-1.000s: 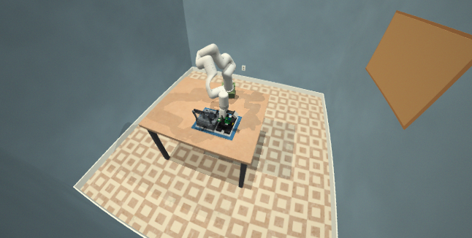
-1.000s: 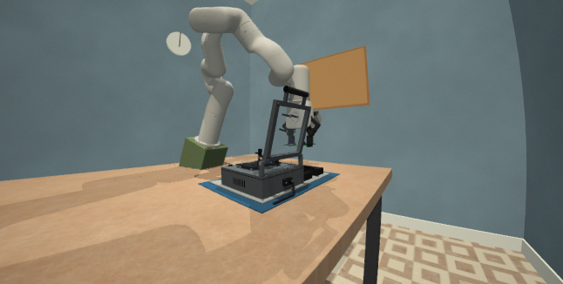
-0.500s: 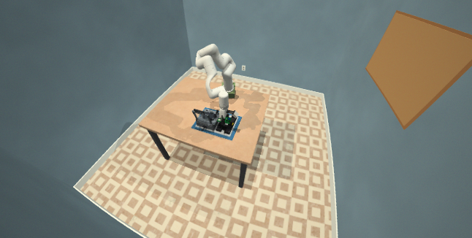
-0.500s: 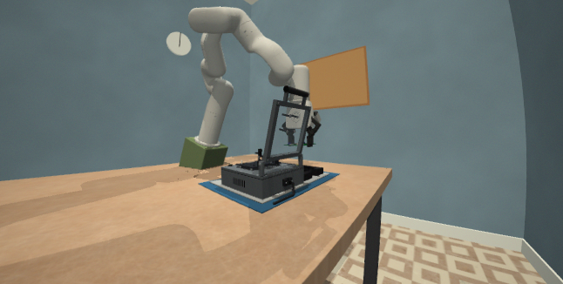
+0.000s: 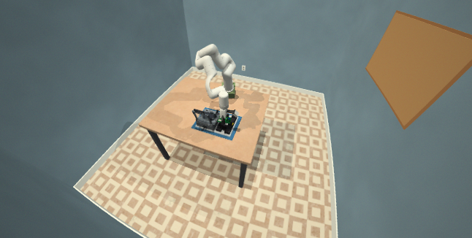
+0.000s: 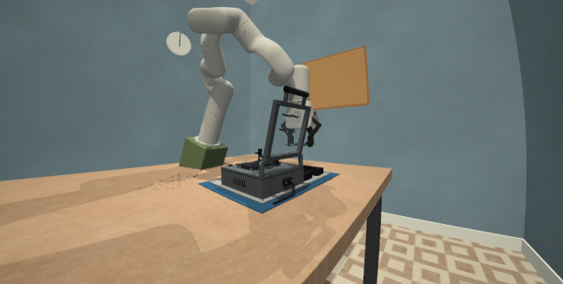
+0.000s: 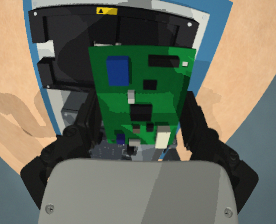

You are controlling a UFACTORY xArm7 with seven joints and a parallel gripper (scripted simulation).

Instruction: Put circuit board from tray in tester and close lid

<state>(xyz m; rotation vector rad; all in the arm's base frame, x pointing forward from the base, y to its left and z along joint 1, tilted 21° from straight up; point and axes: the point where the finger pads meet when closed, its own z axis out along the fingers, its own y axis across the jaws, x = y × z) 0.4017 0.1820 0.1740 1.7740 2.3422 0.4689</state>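
My hand is right at the green circuit board. From my hand the other things lie so: clear lid: 150 mm to the right, 110 mm ahead, 60 mm above; grey tester: 130 mm to the right, 10 mm below, 10 mm ahead.
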